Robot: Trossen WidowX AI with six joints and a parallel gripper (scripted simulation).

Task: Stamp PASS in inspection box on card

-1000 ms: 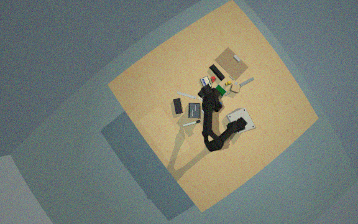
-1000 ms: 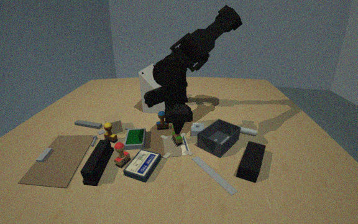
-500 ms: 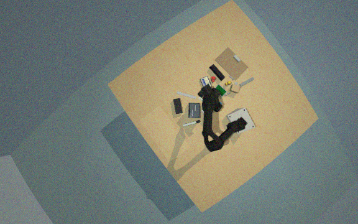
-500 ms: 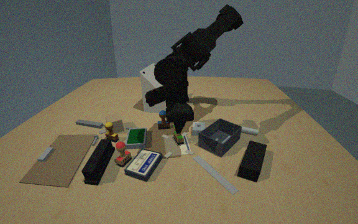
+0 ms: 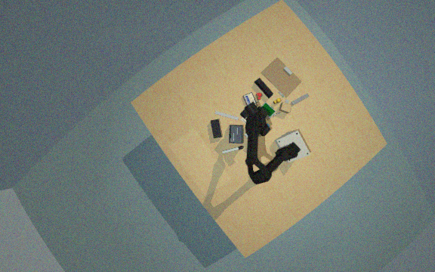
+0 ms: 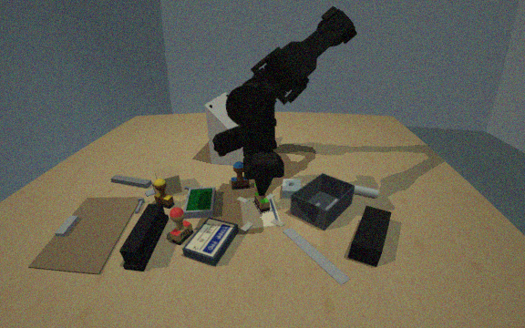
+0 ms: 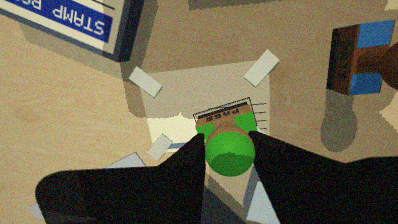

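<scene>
The green-knobbed stamp is 2 cm below my gripper tip. The rest, counted from my gripper tip: grey tray 12 cm to the left, 3 cm below, 1 cm ahead; then white card 4 cm below, 1 cm ahead; then blue-knobbed stamp 8 cm behind, 5 cm to the right, 2 cm below.
</scene>
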